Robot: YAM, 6 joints.
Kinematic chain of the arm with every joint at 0, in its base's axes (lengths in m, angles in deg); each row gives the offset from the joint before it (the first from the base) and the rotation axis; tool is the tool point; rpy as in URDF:
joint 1: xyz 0 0 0.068 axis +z
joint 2: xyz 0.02 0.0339 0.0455 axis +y
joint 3: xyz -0.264 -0.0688 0 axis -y
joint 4: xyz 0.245 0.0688 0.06 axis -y
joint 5: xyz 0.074 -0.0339 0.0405 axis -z
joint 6: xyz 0.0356 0 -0.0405 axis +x
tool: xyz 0 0 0 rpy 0 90 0
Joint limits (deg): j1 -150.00..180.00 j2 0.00..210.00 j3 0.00..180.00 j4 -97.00..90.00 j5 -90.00..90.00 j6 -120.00..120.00
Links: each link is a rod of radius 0.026 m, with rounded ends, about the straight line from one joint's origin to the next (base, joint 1, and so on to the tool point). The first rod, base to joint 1, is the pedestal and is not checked.
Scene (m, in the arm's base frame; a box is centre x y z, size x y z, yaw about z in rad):
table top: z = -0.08
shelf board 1: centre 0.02 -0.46 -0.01 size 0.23 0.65 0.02 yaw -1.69
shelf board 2: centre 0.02 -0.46 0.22 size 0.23 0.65 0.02 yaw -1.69
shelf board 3: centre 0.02 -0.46 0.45 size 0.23 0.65 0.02 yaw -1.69
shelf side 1: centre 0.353 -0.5 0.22 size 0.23 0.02 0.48 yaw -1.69
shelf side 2: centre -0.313 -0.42 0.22 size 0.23 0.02 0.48 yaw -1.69
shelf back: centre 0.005 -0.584 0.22 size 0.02 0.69 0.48 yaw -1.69
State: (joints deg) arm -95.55 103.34 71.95 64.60 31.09 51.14
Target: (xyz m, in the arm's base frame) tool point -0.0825 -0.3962 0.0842
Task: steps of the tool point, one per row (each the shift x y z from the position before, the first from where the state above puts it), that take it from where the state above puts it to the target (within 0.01 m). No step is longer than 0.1 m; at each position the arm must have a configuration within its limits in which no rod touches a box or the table.
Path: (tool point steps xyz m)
1: 0.0083 0.0600 0.0127
2: 0.0072 0.0605 -0.0001
3: 0.0059 0.0584 -0.0126
4: -0.0122 -0.0366 -0.0916
5: -0.0099 -0.0014 -0.0932
6: -0.0045 0.0307 -0.0822
7: -0.0076 -0.0571 0.0027
8: -0.0065 -0.0545 -0.0001
9: -0.0054 -0.0512 -0.0026

